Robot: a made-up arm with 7 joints.
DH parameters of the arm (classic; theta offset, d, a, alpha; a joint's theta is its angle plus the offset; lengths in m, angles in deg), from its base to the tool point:
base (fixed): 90 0.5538 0.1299 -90
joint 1: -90 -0.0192 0.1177 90
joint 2: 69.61 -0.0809 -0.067 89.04
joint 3: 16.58 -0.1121 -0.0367 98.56
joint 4: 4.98 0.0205 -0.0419 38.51
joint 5: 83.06 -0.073 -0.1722 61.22
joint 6: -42.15 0.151 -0.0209 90
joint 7: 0 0.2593 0.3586 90
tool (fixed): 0 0.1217 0 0
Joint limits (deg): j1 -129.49..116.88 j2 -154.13..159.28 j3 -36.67..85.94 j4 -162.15..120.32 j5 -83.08..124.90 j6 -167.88..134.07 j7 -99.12..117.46
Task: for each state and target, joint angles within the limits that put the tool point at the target. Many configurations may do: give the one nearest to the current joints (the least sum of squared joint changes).
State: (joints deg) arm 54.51 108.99 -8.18 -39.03 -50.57 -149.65 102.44
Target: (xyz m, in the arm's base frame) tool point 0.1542 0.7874 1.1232
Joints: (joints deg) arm 39.49 129.54 -12.85 -48.58 -60.77 -132.32 84.82
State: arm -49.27 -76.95 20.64 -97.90 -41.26 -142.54 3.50
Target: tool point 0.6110 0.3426 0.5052
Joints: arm -37.14 -34.01 6.13 -91.50 -42.54 -114.49 22.93
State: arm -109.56 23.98 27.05 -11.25 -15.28 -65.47 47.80
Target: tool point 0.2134 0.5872 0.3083
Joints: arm -116.87 20.62 22.88 -7.79 -3.76 -58.05 48.89
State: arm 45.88 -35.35 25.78 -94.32 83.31 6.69 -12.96
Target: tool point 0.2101 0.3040 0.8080
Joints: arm 53.11 -41.99 23.49 -59.96 105.22 21.64 9.51
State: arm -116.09 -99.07 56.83 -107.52 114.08 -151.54 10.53
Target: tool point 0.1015 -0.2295 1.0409
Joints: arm -95.84 -120.42 78.12 -146.59 94.93 -167.88 12.19
